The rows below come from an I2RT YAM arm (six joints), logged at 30 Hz.
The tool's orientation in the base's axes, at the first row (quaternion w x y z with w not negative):
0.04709 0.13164 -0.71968 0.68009
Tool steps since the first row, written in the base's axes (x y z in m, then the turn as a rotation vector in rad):
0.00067 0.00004 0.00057 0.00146 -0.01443 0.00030
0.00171 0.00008 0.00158 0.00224 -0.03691 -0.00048
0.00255 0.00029 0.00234 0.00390 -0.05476 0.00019
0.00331 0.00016 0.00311 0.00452 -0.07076 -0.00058
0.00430 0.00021 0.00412 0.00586 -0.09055 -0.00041
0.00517 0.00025 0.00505 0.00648 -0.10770 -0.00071
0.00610 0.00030 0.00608 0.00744 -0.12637 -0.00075
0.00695 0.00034 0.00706 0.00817 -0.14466 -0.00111
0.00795 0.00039 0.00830 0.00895 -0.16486 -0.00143
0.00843 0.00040 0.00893 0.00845 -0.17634 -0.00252
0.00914 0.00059 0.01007 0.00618 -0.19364 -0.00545
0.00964 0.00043 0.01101 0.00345 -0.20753 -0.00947
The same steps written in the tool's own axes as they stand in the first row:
-0.00051 -0.00072 -0.00001 0.00048 -0.00124 0.01445
-0.00126 -0.00196 0.00000 0.00236 -0.00159 0.03687
-0.00191 -0.00290 -0.00017 0.00317 -0.00338 0.05470
-0.00243 -0.00384 -0.00001 0.00439 -0.00344 0.07069
-0.00314 -0.00506 -0.00002 0.00563 -0.00474 0.09044
-0.00375 -0.00618 -0.00003 0.00711 -0.00530 0.10753
-0.00440 -0.00741 -0.00005 0.00852 -0.00625 0.12615
-0.00498 -0.00857 -0.00006 0.01002 -0.00683 0.14439
-0.00564 -0.01002 -0.00009 0.01172 -0.00753 0.16452
-0.00595 -0.01075 -0.00009 0.01338 -0.00681 0.17592
-0.00637 -0.01203 -0.00028 0.01700 -0.00410 0.19302
-0.00660 -0.01307 -0.00013 0.02038 -0.00009 0.20677

